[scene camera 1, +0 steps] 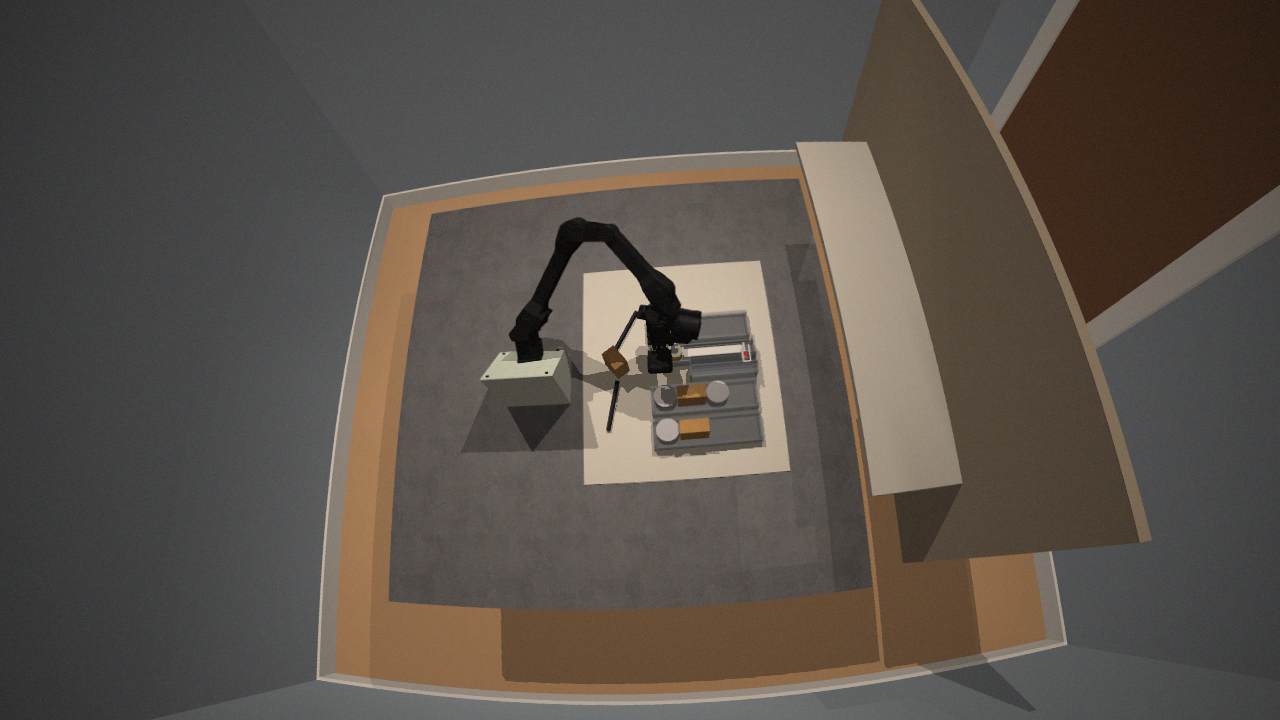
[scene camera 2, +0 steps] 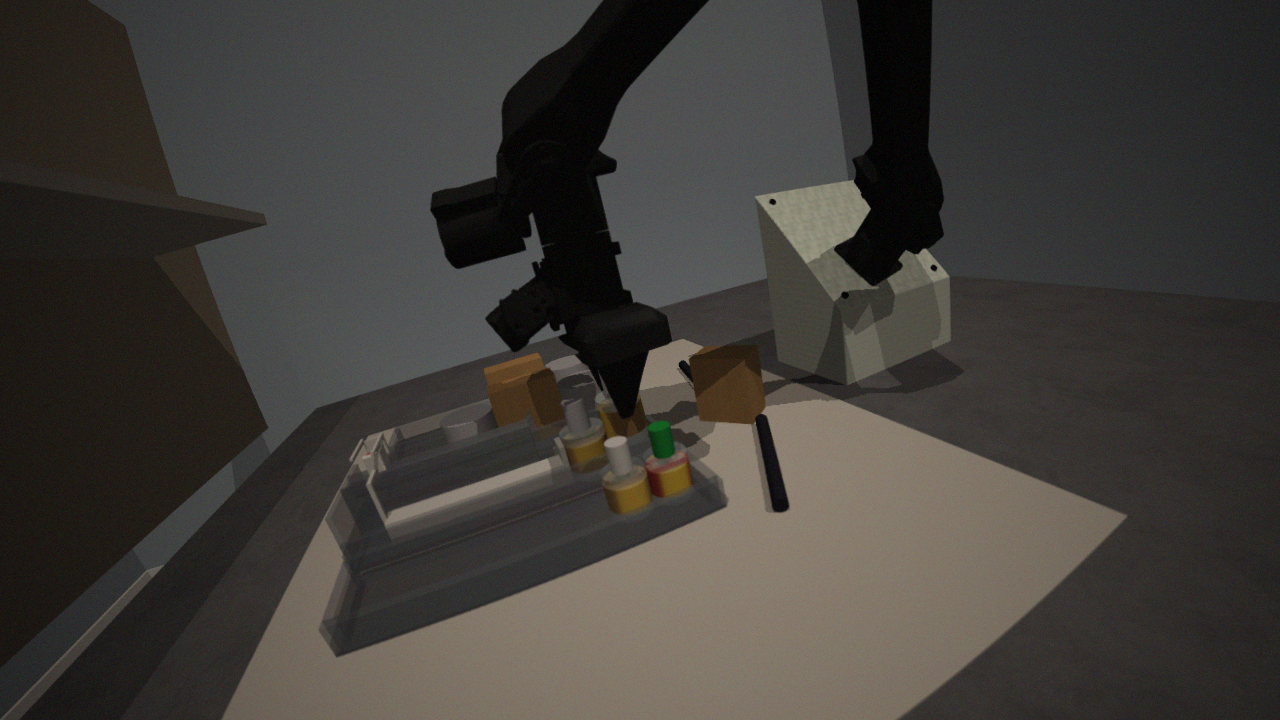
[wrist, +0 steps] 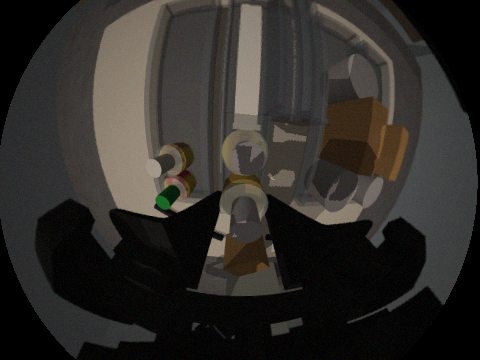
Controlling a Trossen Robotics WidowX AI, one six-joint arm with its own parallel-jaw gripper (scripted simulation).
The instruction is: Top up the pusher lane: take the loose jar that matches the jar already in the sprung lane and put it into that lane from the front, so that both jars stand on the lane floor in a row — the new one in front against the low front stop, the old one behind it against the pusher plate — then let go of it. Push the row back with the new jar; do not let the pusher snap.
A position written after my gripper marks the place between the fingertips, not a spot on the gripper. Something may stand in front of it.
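I can see my gripper in the wrist view (pixel 243 197). The same gripper is visible to me in scene camera 1 (pixel 659 351), and in scene camera 2 (pixel 620 408) as well.
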